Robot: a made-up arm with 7 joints. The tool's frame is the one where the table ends. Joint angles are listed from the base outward.
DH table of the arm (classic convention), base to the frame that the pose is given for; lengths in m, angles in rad. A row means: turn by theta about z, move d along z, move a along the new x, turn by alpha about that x. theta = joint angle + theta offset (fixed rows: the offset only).
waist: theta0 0  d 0.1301  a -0.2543  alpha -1.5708
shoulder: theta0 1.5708  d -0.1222  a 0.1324  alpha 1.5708
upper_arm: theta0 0  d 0.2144  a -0.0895  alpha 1.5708
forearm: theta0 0  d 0.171  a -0.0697  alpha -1.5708
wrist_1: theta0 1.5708  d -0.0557  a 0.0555  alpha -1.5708
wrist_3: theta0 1.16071  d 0  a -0.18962  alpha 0
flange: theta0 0.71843  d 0  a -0.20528  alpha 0
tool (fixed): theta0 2.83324  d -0.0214  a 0  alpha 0
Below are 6 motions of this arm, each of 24 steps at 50 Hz.
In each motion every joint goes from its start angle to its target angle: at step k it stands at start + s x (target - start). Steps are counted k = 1, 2, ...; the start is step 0. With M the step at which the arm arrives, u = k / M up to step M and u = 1 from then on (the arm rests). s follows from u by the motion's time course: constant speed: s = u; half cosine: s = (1 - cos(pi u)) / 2; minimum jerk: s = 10 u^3 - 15 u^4 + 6 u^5.
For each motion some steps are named. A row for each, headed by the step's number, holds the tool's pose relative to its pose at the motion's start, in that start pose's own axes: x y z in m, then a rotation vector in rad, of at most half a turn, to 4 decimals.
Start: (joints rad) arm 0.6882 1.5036 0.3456 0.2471 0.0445 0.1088 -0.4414
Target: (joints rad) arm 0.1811 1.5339 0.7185 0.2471 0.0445 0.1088 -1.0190
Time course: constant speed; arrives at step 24
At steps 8, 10, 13, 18, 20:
8: -0.0198 -0.0550 -0.1068 0.2555 0.1183 -0.2763
10: -0.0289 -0.0642 -0.1378 0.3164 0.1556 -0.3444
13: -0.0456 -0.0736 -0.1865 0.4052 0.2175 -0.4452
18: -0.0816 -0.0761 -0.2718 0.5462 0.3362 -0.6087
20: -0.0986 -0.0721 -0.3066 0.6000 0.3892 -0.6721

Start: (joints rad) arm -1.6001 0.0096 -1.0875 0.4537 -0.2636 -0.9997 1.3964
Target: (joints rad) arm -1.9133 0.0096 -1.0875 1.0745 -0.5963 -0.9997 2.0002
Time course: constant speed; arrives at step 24
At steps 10, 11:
10: -0.0407 0.0440 0.0182 -0.2072 -0.0176 0.1553
11: -0.0448 0.0483 0.0190 -0.2285 -0.0156 0.1701

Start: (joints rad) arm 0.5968 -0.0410 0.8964 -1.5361 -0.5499 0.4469 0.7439
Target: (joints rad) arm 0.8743 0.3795 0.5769 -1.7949 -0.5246 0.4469 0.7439
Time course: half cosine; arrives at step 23
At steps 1, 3, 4, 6, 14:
1: -0.0001 0.0000 -0.0005 0.0037 0.0006 0.0006
3: -0.0011 -0.0003 -0.0045 0.0331 0.0057 0.0049
4: -0.0019 -0.0005 -0.0079 0.0583 0.0102 0.0085
6: -0.0042 -0.0005 -0.0170 0.1275 0.0229 0.0181
14: -0.0207 0.0107 -0.0676 0.5436 0.1122 0.0635

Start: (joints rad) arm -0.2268 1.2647 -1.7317 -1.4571 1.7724 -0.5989 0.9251
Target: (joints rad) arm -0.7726 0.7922 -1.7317 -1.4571 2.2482 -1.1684 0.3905
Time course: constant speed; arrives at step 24
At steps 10, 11, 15, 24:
10: -0.0755 -0.0924 -0.0061 0.4175 0.1071 -0.6240
11: -0.0867 -0.0988 -0.0100 0.4569 0.1256 -0.6884
15: -0.1370 -0.1145 -0.0279 0.6101 0.2128 -0.9476
24: -0.2642 -0.0822 -0.0614 0.9335 0.4837 -1.5243

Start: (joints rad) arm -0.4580 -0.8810 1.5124 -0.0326 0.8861 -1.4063 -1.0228
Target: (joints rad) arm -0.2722 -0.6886 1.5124 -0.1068 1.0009 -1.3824 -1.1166
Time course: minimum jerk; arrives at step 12
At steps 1, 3, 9, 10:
1: 0.0004 -0.0003 -0.0002 -0.0010 0.0009 -0.0017
3: 0.0083 -0.0071 -0.0036 -0.0200 0.0187 -0.0354
9: 0.0567 -0.0719 -0.0278 -0.1728 0.1560 -0.3112
10: 0.0595 -0.0781 -0.0294 -0.1859 0.1673 -0.3352

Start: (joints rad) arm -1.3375 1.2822 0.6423 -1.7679 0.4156 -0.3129 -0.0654
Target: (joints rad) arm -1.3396 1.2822 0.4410 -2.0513 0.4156 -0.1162 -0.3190
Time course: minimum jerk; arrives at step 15
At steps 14, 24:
14: -0.0100 -0.0600 -0.0752 -0.0106 0.1934 -0.3421
24: -0.0101 -0.0602 -0.0754 -0.0106 0.1940 -0.3430

